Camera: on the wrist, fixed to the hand. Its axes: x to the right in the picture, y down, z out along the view.
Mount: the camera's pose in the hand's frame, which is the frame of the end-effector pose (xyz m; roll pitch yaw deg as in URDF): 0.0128 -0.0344 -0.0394 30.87 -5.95 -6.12
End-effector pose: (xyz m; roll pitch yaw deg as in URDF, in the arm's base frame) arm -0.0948 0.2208 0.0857 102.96 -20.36 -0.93
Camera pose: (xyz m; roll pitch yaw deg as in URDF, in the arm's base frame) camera -0.0735 0.2666 0.0670 134.82 -13.03 -5.48
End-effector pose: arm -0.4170 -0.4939 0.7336 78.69 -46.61 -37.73
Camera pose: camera -0.3667 -0.4925 0.7144 115.78 -41.39 -47.12
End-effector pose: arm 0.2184 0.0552 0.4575 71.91 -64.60 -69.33
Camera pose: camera 0.2597 0.0215 0.4498 115.87 -59.76 -84.46
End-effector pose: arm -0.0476 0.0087 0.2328 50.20 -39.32 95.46
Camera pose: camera -0.0599 0.0504 0.2010 87.50 -37.95 84.68
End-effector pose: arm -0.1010 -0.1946 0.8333 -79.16 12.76 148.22
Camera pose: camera -0.0928 -0.1466 0.8562 -47.85 5.61 152.94
